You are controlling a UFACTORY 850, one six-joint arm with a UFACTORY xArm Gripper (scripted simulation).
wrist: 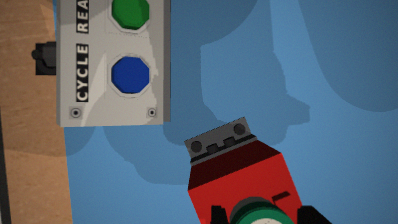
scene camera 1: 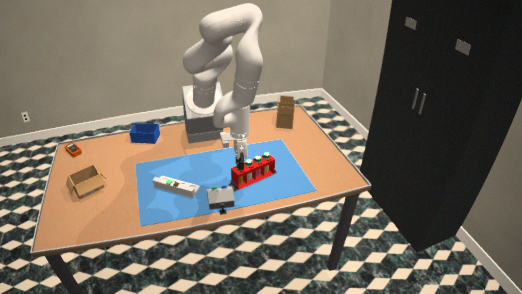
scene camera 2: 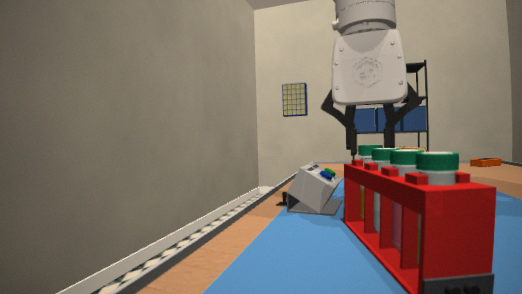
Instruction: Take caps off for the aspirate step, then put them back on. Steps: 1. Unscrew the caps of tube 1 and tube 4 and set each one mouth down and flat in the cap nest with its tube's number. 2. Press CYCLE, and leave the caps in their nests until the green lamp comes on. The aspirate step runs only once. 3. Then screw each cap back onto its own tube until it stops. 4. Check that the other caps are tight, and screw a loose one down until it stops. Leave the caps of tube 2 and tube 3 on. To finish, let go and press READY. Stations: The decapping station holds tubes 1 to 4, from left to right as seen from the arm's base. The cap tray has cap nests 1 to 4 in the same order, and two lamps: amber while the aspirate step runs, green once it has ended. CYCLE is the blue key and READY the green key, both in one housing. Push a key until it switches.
The pictures show: my gripper and a key housing.
